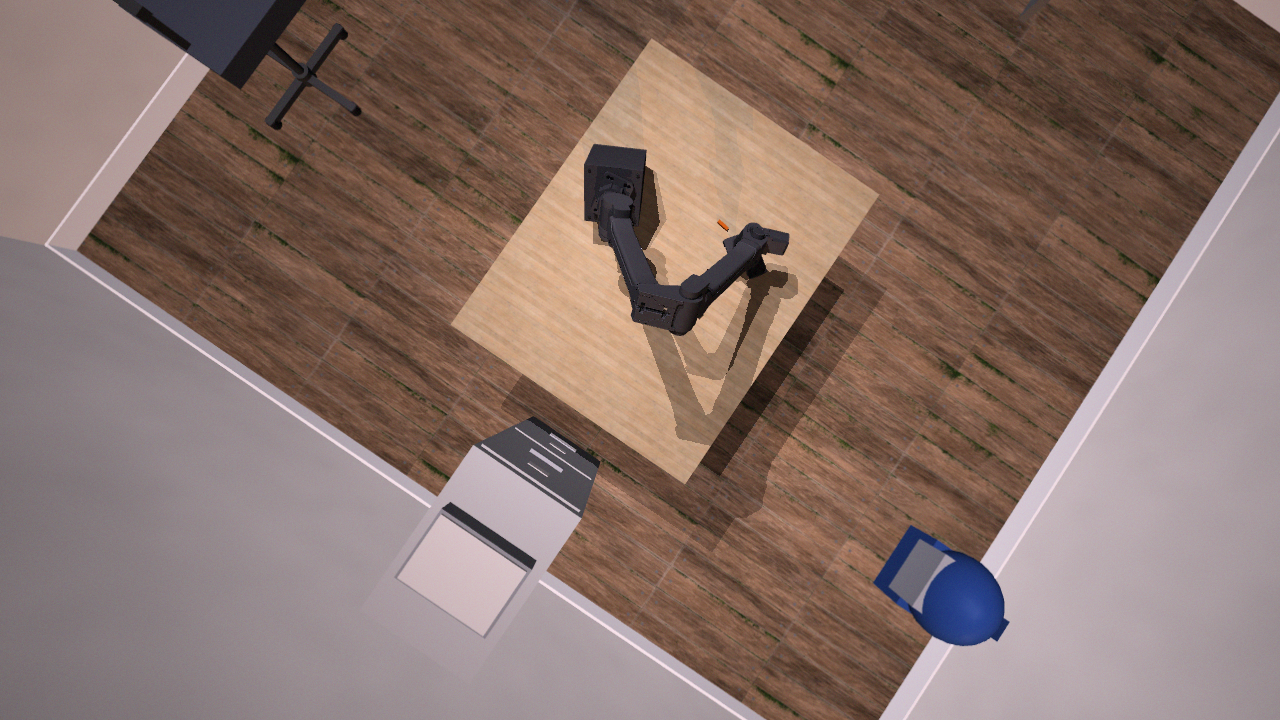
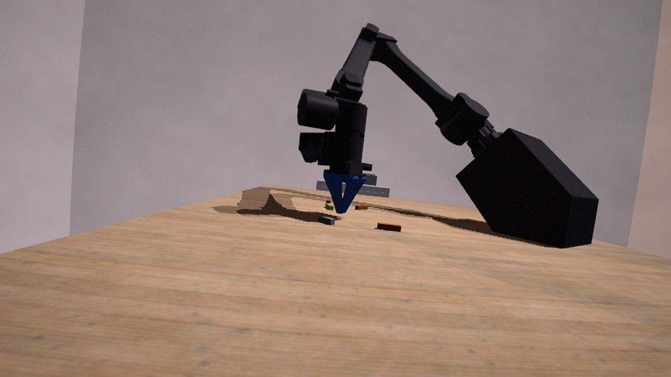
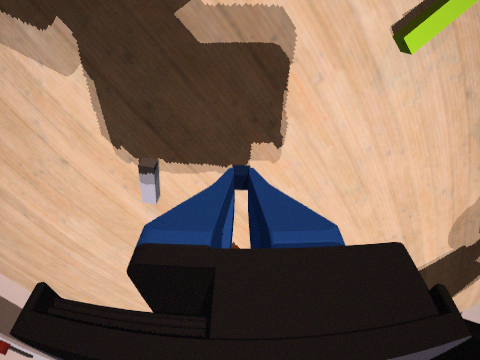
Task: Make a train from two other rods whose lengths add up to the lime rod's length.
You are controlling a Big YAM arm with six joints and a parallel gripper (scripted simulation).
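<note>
The blue rod lies right at my hand. Round my hand: grey rod 40 mm to the left, 40 mm ahead, 20 mm below; lime rod 130 mm to the right, 20 mm below, 20 mm behind.
</note>
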